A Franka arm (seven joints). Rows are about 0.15 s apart.
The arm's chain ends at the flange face. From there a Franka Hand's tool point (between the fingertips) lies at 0.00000 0.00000 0.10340 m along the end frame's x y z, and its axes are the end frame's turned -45 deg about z.
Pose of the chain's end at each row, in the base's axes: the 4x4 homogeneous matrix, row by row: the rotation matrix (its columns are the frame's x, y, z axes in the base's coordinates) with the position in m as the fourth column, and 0 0 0 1 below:
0.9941 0.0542 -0.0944 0.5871; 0.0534 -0.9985 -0.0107 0.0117; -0.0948 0.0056 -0.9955 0.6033; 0 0 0 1
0.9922 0.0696 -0.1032 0.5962; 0.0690 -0.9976 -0.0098 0.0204; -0.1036 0.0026 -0.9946 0.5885; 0 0 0 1
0.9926 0.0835 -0.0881 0.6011; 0.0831 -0.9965 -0.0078 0.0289; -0.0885 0.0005 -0.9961 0.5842; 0 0 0 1
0.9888 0.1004 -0.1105 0.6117; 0.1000 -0.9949 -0.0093 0.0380; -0.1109 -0.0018 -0.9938 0.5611; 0 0 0 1
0.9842 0.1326 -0.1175 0.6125; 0.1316 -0.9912 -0.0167 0.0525; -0.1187 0.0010 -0.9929 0.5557; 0 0 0 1
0.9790 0.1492 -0.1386 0.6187; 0.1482 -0.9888 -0.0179 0.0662; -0.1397 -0.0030 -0.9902 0.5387; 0 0 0 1
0.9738 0.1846 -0.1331 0.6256; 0.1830 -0.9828 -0.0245 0.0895; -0.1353 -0.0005 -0.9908 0.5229; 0 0 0 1
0.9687 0.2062 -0.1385 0.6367; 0.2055 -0.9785 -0.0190 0.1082; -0.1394 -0.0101 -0.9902 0.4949; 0 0 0 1
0.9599 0.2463 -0.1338 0.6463; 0.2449 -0.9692 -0.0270 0.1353; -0.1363 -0.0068 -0.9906 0.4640; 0 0 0 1
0.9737 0.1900 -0.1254 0.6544; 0.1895 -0.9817 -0.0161 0.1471; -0.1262 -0.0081 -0.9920 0.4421; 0 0 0 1
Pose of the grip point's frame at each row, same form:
0.6646 0.7413 -0.0944 0.5773; 0.7438 -0.6683 -0.0107 0.0106; -0.0710 -0.0631 -0.9955 0.5004; 0 0 0 1
0.6524 0.7508 -0.1032 0.5855; 0.7542 -0.6566 -0.0098 0.0194; -0.0751 -0.0714 -0.9946 0.4857; 0 0 0 1
0.6428 0.7609 -0.0881 0.5920; 0.7634 -0.6459 -0.0078 0.0281; -0.0629 -0.0622 -0.9961 0.4812; 0 0 0 1
0.6282 0.7702 -0.1105 0.6003; 0.7742 -0.6328 -0.0093 0.0370; -0.0771 -0.0797 -0.9938 0.4583; 0 0 0 1
0.6022 0.7897 -0.1175 0.6004; 0.7939 -0.6078 -0.0167 0.0508; -0.0846 -0.0832 -0.9929 0.4530; 0 0 0 1
0.5868 0.7978 -0.1386 0.6044; 0.8040 -0.5944 -0.0179 0.0643; -0.0967 -0.1009 -0.9902 0.4363; 0 0 0 1
0.5580 0.8191 -0.1331 0.6118; 0.8243 -0.5655 -0.0245 0.0870; -0.0953 -0.0960 -0.9908 0.4205; 0 0 0 1
0.5392 0.8308 -0.1385 0.6224; 0.8372 -0.5466 -0.0190 0.1062; -0.0914 -0.1057 -0.9902 0.3925; 0 0 0 1
0.5046 0.8529 -0.1338 0.6325; 0.8585 -0.5122 -0.0270 0.1325; -0.0916 -0.1012 -0.9906 0.3616; 0 0 0 1
0.5542 0.8229 -0.1254 0.6414; 0.8282 -0.5602 -0.0161 0.1454; -0.0835 -0.0950 -0.9920 0.3395; 0 0 0 1

